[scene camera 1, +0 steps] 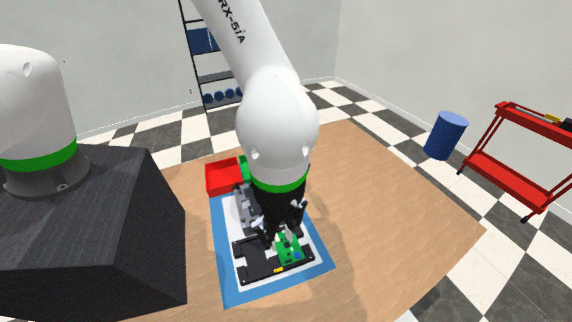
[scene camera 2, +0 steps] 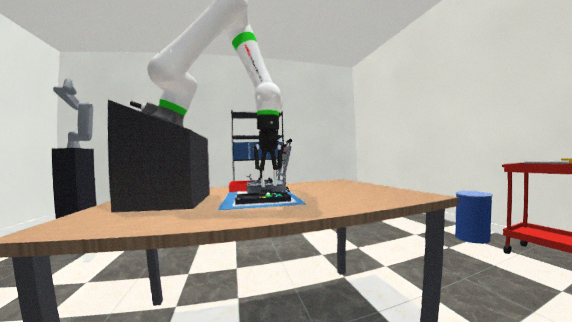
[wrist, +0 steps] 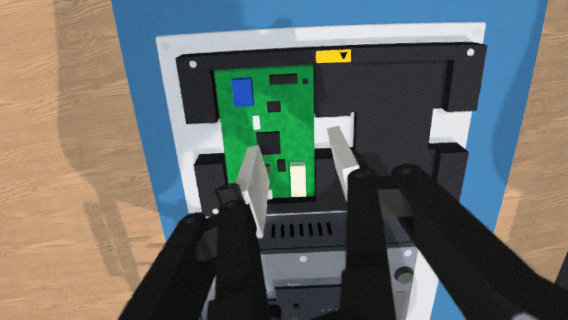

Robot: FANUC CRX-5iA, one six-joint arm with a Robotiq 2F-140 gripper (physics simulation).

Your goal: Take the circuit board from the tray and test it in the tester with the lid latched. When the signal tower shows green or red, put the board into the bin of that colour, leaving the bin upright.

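Places are measured from the arm's base along level axes (x up, y right, z ahead), in millimetres.
Pixels of known places: gripper, between the fingertips: (scene camera 1: pixel 280 243) (scene camera 2: pixel 268 186) (wrist: pixel 297 155); arm's base, origin of its link: (scene camera 1: pixel 52 174).
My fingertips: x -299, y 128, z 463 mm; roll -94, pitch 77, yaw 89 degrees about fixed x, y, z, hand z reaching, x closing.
For each thing: its top centre in the pictures, then the offset to it from my fingertips. "*": a spot on its surface instead. Level surfaces: height alone.
- green circuit board, centre of its top: (wrist: pixel 267 141) (scene camera 1: pixel 287 245) dx -37, dy -4, dz +21 mm
- black tray, a spot on its surface: (wrist: pixel 400 90) (scene camera 1: pixel 257 267) * dx -47, dy +31, dz -80 mm
- grey tester, a spot on its surface: (scene camera 1: pixel 245 212) * dx -5, dy -138, dz -74 mm
- red bin, centre of its top: (scene camera 1: pixel 222 172) (scene camera 2: pixel 242 182) dx -18, dy -370, dz -132 mm
- green bin, centre of its top: (scene camera 1: pixel 257 163) dx -18, dy -374, dz +18 mm
- white plate, a spot on its surface: (wrist: pixel 320 33) * dx -59, dy +72, dz -20 mm
- blue mat, height of its surface: dx -63 mm
- wooden table, height of its surface: dx -65 mm
The green circuit board (scene camera 1: pixel 286 256) (wrist: pixel 295 120) lies flat in the left part of the black tray (scene camera 1: pixel 257 268) (scene camera 2: pixel 244 200) (wrist: pixel 400 90) in the wrist view. My gripper (scene camera 1: pixel 281 242) (scene camera 2: pixel 268 184) (wrist: pixel 297 155) is partly open and empty, pointing down above the tray. In the wrist view its left finger is over the board and its right finger is past the board's right edge. The grey tester (scene camera 1: pixel 245 212) (scene camera 2: pixel 255 188) (wrist: pixel 350 265) is beside the tray; its raised lid (scene camera 2: pixel 286 165) shows behind the gripper. The red bin (scene camera 1: pixel 223 175) (scene camera 2: pixel 238 186) stands upright; the green bin (scene camera 1: pixel 243 164) is mostly hidden. No signal tower shows.
The tray and tester are on a white plate (wrist: pixel 320 33) over a blue mat (scene camera 1: pixel 218 250) (wrist: pixel 137 75) on the wooden table (scene camera 1: pixel 390 200) (scene camera 2: pixel 165 222). The black robot pedestal (scene camera 1: pixel 65 225) (scene camera 2: pixel 150 165) stands at the left. A blue drum (scene camera 1: pixel 445 137) and red cart (scene camera 1: pixel 505 181) stand beyond the table.
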